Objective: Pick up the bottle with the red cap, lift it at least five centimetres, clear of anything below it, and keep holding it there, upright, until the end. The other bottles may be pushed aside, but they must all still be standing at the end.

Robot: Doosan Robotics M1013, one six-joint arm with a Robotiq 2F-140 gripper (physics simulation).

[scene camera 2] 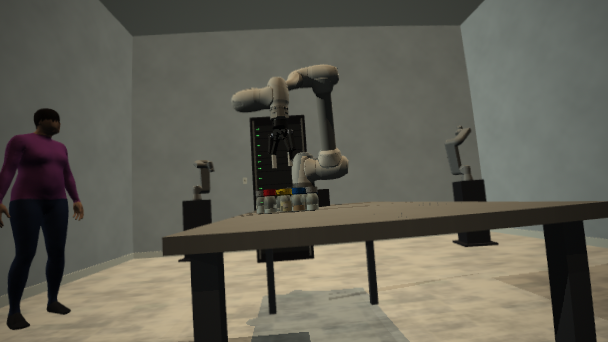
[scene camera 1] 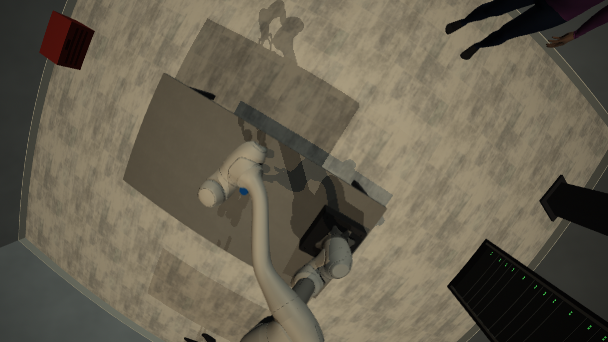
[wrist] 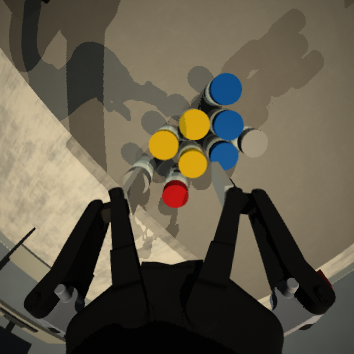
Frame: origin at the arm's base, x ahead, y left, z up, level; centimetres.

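Seen in the pictures: gripper, fingertip midpoint: point(scene camera 2: 282, 167) point(wrist: 177, 174); arm's base, origin of the base link: point(scene camera 1: 334, 243).
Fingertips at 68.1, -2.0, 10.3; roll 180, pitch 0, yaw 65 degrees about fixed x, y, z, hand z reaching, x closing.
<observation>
Offsets run from my fingertips to a thing's top centre, as dx, dy, dz. Level surfaces: height alone.
The bottle with the red cap @(+7.9, -5.2, -10.5) point(scene camera 2: 270, 193) point(wrist: 175, 194) stands upright on the table @(dz -21.1) point(scene camera 2: 400, 220) point(scene camera 1: 170, 150), at the near edge of the cluster in the wrist view. My gripper point(scene camera 2: 282, 161) point(wrist: 177, 174) points down, partly open and empty, well above the caps. In the wrist view the red cap shows between its two fingers, which hang above it. A yellow-capped bottle @(+3.5, +1.2, -10.5) point(wrist: 192, 163) stands close beside the red one. A grey-capped bottle @(+1.3, -10.6, -10.5) point(wrist: 143, 170) is partly hidden behind the left finger. In scene camera 1 the arm hides the red cap.
Two more yellow caps @(-3.0, +4.9, -10.5) point(wrist: 194, 124) @(-2.4, -1.7, -10.5) point(wrist: 163, 145), three blue caps @(-5.8, +12.7, -10.5) point(wrist: 225, 89) @(+0.1, +10.4, -10.5) point(wrist: 228, 125) @(+5.0, +7.2, -10.5) point(wrist: 223, 155) and another grey cap @(+5.4, +13.5, -10.5) point(wrist: 254, 143) are in the cluster, all upright. One blue cap point(scene camera 1: 243, 191) shows beside the arm. A table edge runs near the cluster's left side in the wrist view.
</observation>
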